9 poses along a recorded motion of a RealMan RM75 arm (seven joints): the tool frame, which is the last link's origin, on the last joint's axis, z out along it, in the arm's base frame.
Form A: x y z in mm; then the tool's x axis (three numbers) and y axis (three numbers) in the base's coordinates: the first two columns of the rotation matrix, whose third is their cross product.
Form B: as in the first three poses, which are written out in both.
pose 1, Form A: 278.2 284.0 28.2 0.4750 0.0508 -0.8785 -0.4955 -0.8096 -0.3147
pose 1, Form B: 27.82 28.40 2.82 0.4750 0.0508 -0.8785 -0.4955 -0.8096 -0.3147
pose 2, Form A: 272.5 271.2 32.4 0.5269 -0.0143 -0.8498 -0.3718 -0.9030 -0.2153
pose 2, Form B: 27.25 27.12 3.24 0.5269 -0.0143 -0.8498 -0.3718 -0.9030 -0.2153
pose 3, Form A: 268.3 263.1 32.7 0.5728 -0.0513 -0.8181 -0.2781 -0.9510 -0.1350
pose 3, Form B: 26.83 26.31 3.27 0.5728 -0.0513 -0.8181 -0.2781 -0.9510 -0.1350
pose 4, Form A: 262.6 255.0 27.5 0.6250 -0.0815 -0.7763 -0.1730 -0.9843 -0.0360
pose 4, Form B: 26.26 25.50 2.75 0.6250 -0.0815 -0.7763 -0.1730 -0.9843 -0.0360
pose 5, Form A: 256.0 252.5 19.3 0.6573 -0.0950 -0.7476 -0.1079 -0.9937 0.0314
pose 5, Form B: 25.60 25.25 1.93 0.6573 -0.0950 -0.7476 -0.1079 -0.9937 0.0314
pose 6, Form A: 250.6 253.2 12.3 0.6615 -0.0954 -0.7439 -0.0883 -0.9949 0.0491
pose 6, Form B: 25.06 25.32 1.23 0.6615 -0.0954 -0.7439 -0.0883 -0.9949 0.0491
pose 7, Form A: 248.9 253.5 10.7 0.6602 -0.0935 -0.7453 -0.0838 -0.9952 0.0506
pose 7, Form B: 24.89 25.35 1.07 0.6602 -0.0935 -0.7453 -0.0838 -0.9952 0.0506
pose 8, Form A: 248.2 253.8 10.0 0.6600 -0.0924 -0.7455 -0.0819 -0.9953 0.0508
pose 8, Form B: 24.82 25.38 1.00 0.6600 -0.0924 -0.7455 -0.0819 -0.9953 0.0508
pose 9, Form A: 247.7 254.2 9.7 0.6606 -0.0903 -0.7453 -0.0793 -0.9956 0.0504
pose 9, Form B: 24.77 25.42 0.97 0.6606 -0.0903 -0.7453 -0.0793 -0.9956 0.0504
